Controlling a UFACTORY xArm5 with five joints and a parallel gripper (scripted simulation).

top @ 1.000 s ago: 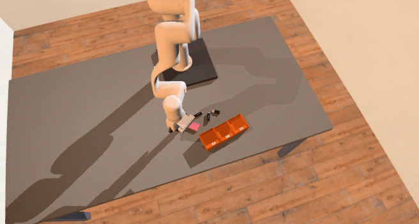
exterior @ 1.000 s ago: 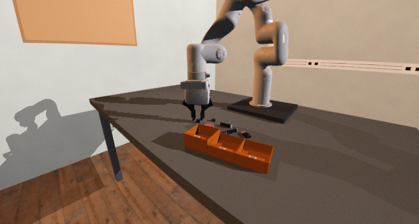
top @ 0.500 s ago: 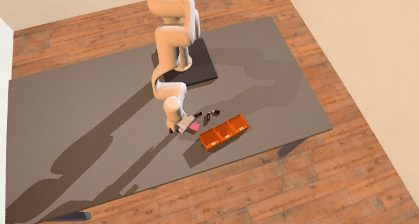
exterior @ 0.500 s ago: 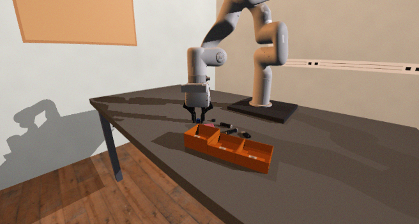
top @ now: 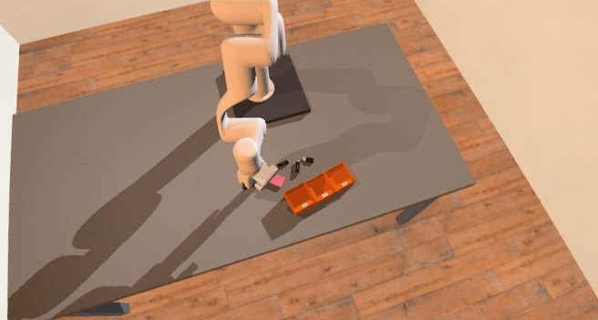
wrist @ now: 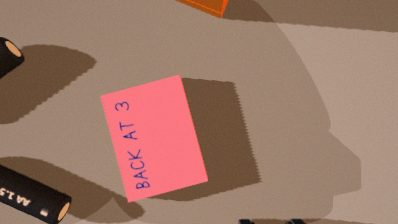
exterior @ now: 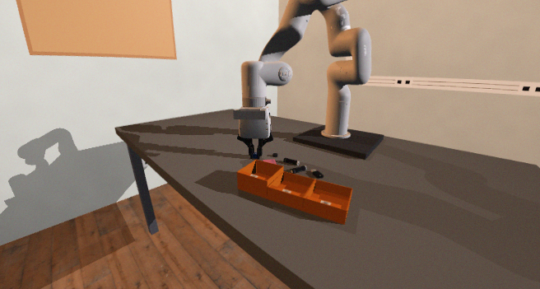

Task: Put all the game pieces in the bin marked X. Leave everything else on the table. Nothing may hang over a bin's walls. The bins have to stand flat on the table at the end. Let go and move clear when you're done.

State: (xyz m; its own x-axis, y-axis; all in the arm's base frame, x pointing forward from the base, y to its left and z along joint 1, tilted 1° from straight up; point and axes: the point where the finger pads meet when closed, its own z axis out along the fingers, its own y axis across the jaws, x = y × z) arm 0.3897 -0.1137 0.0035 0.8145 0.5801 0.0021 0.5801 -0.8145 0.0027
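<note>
Right now my hand is 90 mm short of the three joined bins and 220 mm to the right of it. Round my hand: small black round piece: 60 mm behind, 40 mm to the left, 20 mm below; then blue die: 10 mm below; then flat pink piece: 10 mm ahead, 80 mm to the left, 20 mm below.
</note>
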